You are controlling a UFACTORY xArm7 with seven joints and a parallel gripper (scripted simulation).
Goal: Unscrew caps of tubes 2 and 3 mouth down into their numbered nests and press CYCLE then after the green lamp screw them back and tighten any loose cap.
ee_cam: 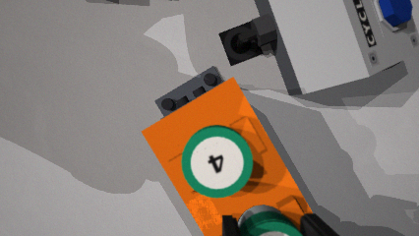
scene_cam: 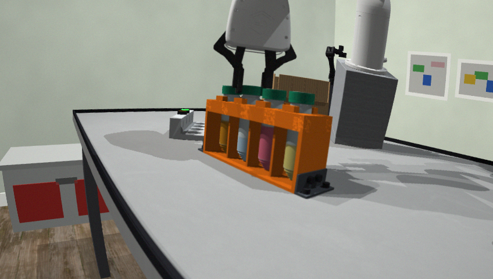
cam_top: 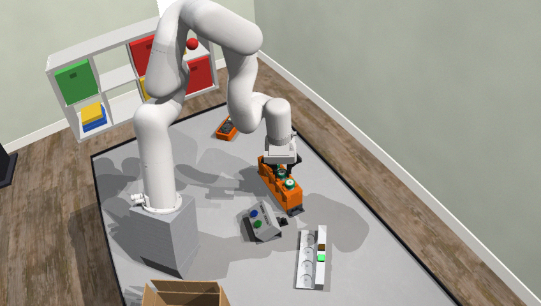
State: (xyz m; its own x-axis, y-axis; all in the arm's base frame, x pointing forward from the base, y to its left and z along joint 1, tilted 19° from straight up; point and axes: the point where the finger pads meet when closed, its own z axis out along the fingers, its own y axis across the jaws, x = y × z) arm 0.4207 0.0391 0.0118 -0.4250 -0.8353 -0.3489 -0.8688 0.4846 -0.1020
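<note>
Now: hand 10 mm above the tube 3 threaded neck. From my hand the other things lie so: cap 4: 50 mm to the right, 20 mm below; cap 2: 50 mm to the left, 20 mm below; cap 3: 10 mm below.
</note>
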